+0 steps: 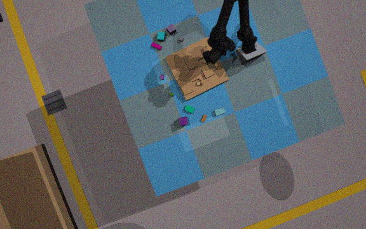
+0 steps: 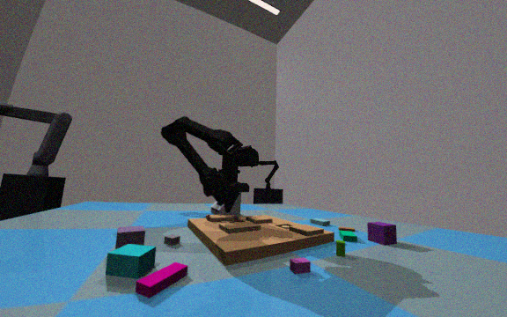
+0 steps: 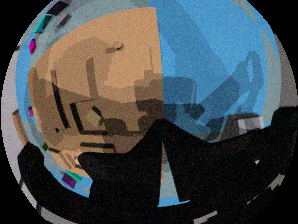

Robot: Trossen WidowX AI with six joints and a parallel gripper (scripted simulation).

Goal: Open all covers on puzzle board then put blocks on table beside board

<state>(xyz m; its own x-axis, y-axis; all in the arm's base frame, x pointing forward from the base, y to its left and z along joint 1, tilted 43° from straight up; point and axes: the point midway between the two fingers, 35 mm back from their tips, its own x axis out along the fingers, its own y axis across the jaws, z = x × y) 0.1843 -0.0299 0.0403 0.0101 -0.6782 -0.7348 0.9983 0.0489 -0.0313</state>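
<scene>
My gripper tip is now 160 mm short of the grey block, 180 mm to the left of it and 30 mm above it. Also, from my gripper tip: magenta block 360 mm ahead, 10 mm to the right, 30 mm below; teal cube 270 mm ahead, 240 mm to the right, 20 mm below; pale teal block 110 mm ahead, 330 mm to the left, 30 mm below.
</scene>
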